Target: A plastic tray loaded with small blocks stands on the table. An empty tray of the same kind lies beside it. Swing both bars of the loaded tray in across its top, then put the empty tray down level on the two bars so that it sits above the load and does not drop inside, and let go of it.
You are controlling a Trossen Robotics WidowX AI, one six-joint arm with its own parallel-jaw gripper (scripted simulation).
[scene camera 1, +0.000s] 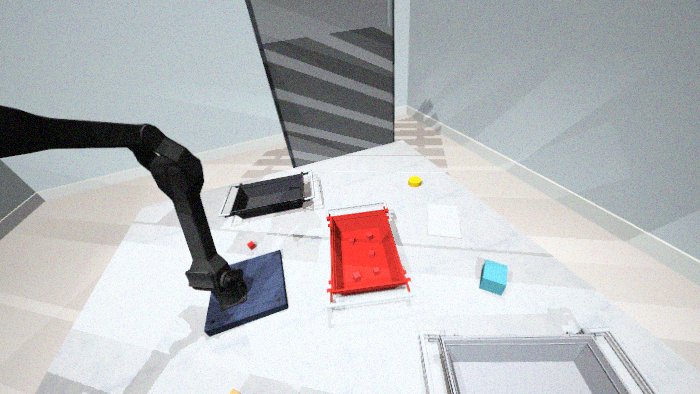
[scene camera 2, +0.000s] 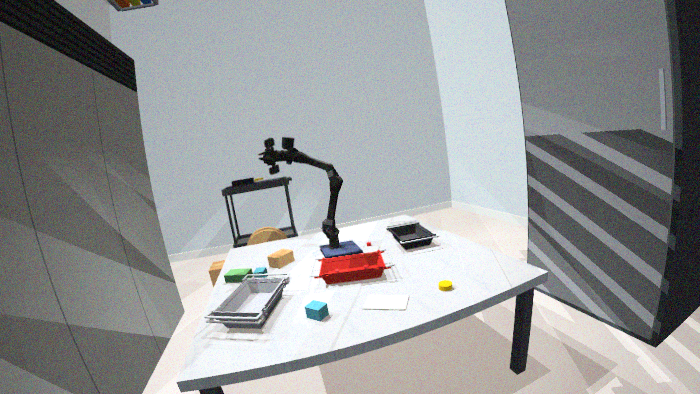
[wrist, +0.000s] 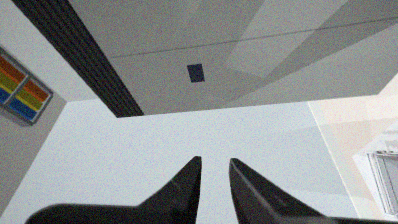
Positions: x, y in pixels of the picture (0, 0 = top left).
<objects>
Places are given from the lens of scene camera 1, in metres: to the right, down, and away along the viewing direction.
black tray point(scene camera 1: 264, 197): -0.36, 0.00, 1.02
cyan cube point(scene camera 1: 493, 279): 0.34, 0.20, 0.57
The marked spots on the black tray and the cyan cube are 0.86 m apart.
</objects>
